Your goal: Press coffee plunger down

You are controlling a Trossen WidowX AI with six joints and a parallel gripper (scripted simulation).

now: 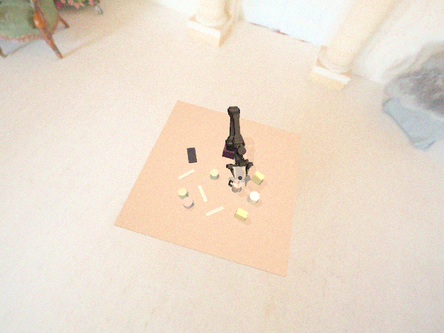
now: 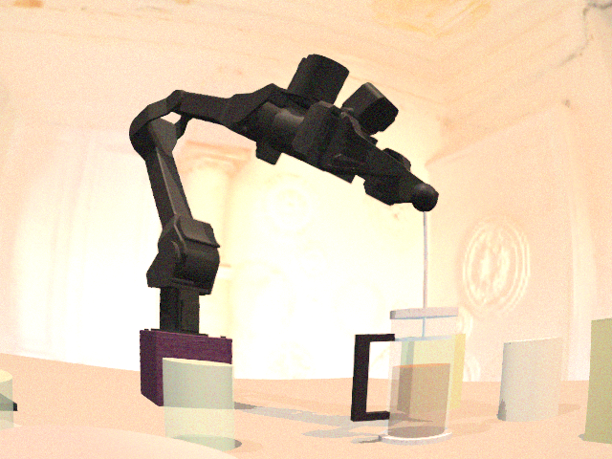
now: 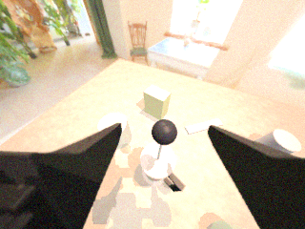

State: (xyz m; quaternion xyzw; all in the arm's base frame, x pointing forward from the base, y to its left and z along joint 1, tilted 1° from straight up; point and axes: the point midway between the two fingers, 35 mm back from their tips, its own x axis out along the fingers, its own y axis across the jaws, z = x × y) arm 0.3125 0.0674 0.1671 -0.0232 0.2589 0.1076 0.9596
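My gripper tip is now 10 mm past the coffee press, 10 mm to the left of it and 140 mm above it. Also, from my gripper tip: white cylinder (70 mm ahead, 140 mm to the left, 210 mm below); black slab (280 mm behind, 390 mm to the right, 250 mm below).
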